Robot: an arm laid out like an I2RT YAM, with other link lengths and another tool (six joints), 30 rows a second.
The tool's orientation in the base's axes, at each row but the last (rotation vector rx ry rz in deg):
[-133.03 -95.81 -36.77]
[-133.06 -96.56 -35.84]
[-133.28 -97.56 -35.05]
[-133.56 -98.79 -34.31]
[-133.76 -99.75 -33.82]
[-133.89 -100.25 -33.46]
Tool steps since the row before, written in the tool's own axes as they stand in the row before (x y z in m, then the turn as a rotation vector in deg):
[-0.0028 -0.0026 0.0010 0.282 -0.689 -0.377]
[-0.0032 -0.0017 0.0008 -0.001 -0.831 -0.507]
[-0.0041 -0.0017 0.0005 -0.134 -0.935 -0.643]
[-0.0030 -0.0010 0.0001 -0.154 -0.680 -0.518]
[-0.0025 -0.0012 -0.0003 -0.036 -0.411 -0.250]
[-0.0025 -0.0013 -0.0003 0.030 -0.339 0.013]
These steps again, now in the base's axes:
[-0.0029 -0.0011 -0.0024 -0.657 0.315 0.406]
[-0.0023 -0.0019 -0.0023 -0.892 0.067 0.383]
[-0.0025 -0.0028 -0.0024 -1.053 -0.068 0.438]
[-0.0017 -0.0023 -0.0014 -0.791 -0.118 0.340]
[-0.0018 -0.0019 -0.0009 -0.451 0.002 0.172]
[-0.0019 -0.0019 -0.0009 -0.312 0.133 -0.034]

